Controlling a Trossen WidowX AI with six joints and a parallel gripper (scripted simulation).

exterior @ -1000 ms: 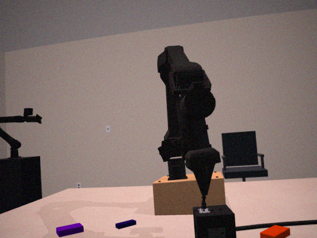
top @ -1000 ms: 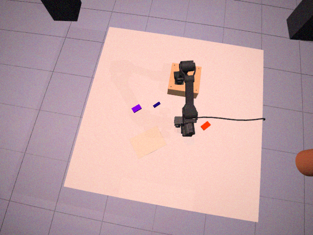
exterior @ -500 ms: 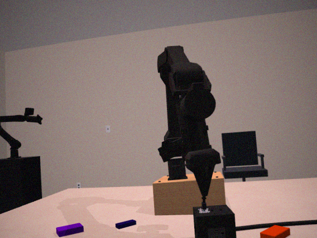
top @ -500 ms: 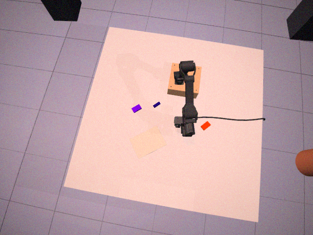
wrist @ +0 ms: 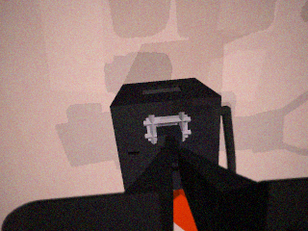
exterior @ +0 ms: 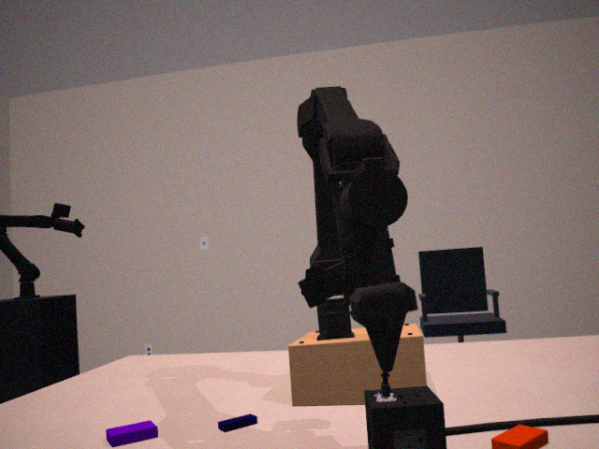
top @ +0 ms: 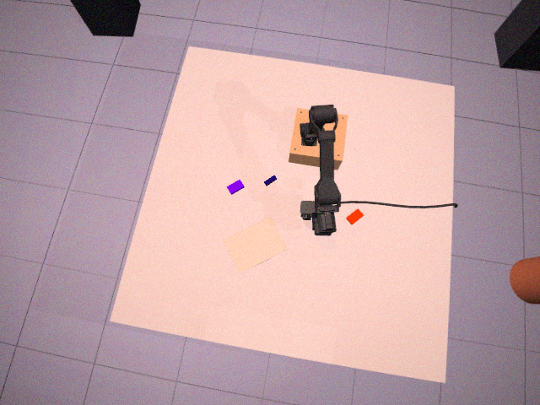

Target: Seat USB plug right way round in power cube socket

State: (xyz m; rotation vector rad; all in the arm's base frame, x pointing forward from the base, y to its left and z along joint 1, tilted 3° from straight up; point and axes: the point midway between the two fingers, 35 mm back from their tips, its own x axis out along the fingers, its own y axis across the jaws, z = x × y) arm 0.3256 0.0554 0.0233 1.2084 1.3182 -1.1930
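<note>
My gripper tip is now 2 cm above the dark USB plug. From my gripper tip the other things lie so: dark blue block (21 cm to the right, 16 cm behind, 10 cm below); silver-framed socket (4 cm below); orange block (15 cm to the left, 10 cm below, 3 cm behind).
</note>
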